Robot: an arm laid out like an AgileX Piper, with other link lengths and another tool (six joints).
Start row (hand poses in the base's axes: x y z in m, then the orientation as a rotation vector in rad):
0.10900, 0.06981, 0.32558, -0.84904, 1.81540, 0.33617
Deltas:
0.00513, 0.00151, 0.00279, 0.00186, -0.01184, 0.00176
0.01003, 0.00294, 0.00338, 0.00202, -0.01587, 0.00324
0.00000, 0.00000, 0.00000, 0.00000, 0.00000, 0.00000
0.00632, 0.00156, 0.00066, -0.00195, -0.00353, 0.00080
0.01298, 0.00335, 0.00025, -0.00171, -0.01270, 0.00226
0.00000, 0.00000, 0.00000, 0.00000, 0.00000, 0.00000
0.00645, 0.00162, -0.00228, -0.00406, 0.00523, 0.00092
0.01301, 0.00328, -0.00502, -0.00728, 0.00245, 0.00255
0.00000, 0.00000, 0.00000, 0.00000, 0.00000, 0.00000
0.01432, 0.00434, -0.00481, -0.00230, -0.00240, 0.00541
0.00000, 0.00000, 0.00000, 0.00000, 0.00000, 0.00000
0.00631, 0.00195, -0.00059, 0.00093, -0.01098, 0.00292
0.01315, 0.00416, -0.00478, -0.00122, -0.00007, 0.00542
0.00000, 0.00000, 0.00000, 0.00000, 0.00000, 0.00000
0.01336, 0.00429, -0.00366, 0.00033, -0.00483, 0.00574
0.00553, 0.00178, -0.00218, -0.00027, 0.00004, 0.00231
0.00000, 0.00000, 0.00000, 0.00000, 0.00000, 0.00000
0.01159, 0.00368, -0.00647, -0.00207, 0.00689, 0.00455
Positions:
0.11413, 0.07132, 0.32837, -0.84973, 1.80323, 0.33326
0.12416, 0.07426, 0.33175, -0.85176, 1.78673, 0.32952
0.12416, 0.07426, 0.33175, -0.85176, 1.78673, 0.32952
0.13048, 0.07582, 0.33241, -0.85397, 1.78375, 0.32666
0.14346, 0.07917, 0.33266, -0.85757, 1.77166, 0.32057
0.14346, 0.07917, 0.33266, -0.85757, 1.77166, 0.32057
0.14991, 0.08079, 0.33038, -0.86116, 1.77735, 0.32018
0.16292, 0.08407, 0.32536, -0.86859, 1.78080, 0.31672
0.16292, 0.08407, 0.32536, -0.86859, 1.78080, 0.31672
0.17724, 0.08841, 0.32055, -0.87521, 1.77718, 0.31707
0.17724, 0.08841, 0.32055, -0.87521, 1.77718, 0.31707
0.18355, 0.09036, 0.31996, -0.87742, 1.76564, 0.31441
0.19670, 0.09452, 0.31518, -0.88321, 1.76382, 0.31686
0.19670, 0.09452, 0.31518, -0.88321, 1.76382, 0.31686
0.21006, 0.09881, 0.31152, -0.88826, 1.75702, 0.31851
0.21559, 0.10059, 0.30934, -0.89054, 1.75623, 0.31981
0.21559, 0.10059, 0.30934, -0.89054, 1.75623, 0.31981
0.22718, 0.10427, 0.30287, -0.89600, 1.76139, 0.32444

